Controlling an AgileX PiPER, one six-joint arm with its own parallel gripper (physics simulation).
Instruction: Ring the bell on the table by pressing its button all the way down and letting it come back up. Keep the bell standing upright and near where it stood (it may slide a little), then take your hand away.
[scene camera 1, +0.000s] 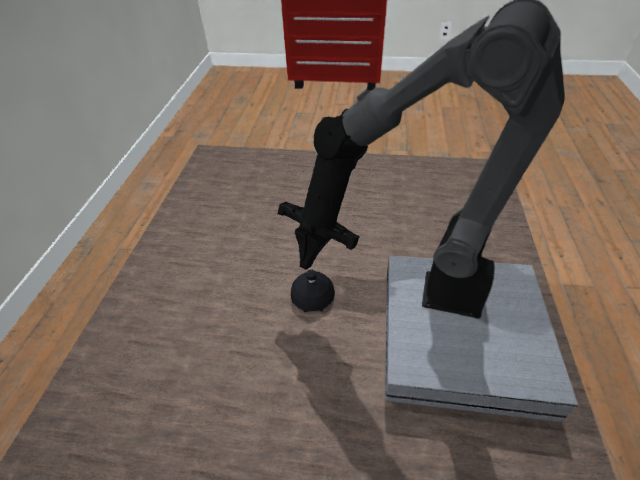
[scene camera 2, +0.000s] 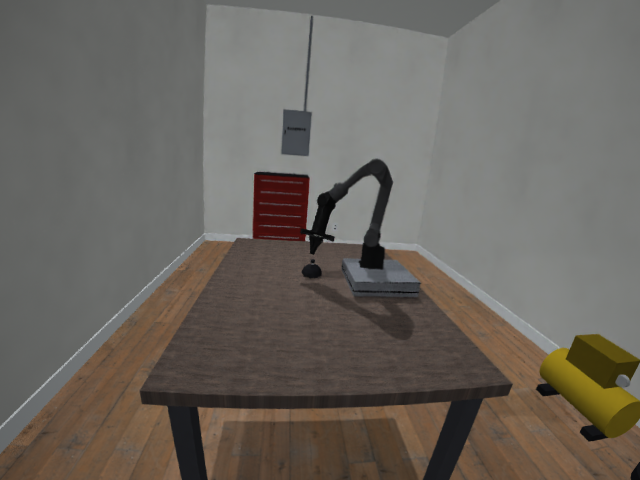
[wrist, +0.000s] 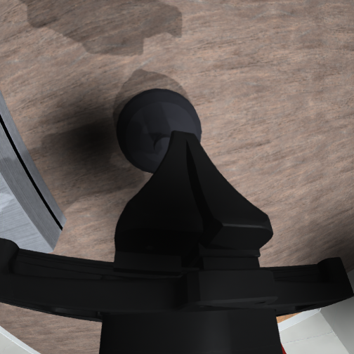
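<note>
A dark dome-shaped bell (scene camera 1: 312, 294) (scene camera 2: 311, 271) (wrist: 145, 112) stands upright on the brown table (scene camera 1: 206, 361) (scene camera 2: 310, 351) (wrist: 280, 75). Its small button (scene camera 1: 311, 275) (scene camera 2: 312, 261) sticks up from the top with a light stem under it; in the wrist view the fingertips cover part of it. My gripper (scene camera 1: 306, 266) (scene camera 2: 312, 252) (wrist: 180, 144) is shut and empty, pointing down. Its tips are a little above the button and apart from it, with a small gap in both scene views.
The arm's base stands on a grey block (scene camera 1: 516, 351) (scene camera 2: 387, 286) (wrist: 25, 210) to the right of the bell. A red drawer cabinet (scene camera 1: 334, 51) (scene camera 2: 280, 209) stands on the floor behind the table. A yellow machine (scene camera 2: 584, 387) is on the floor at the right.
</note>
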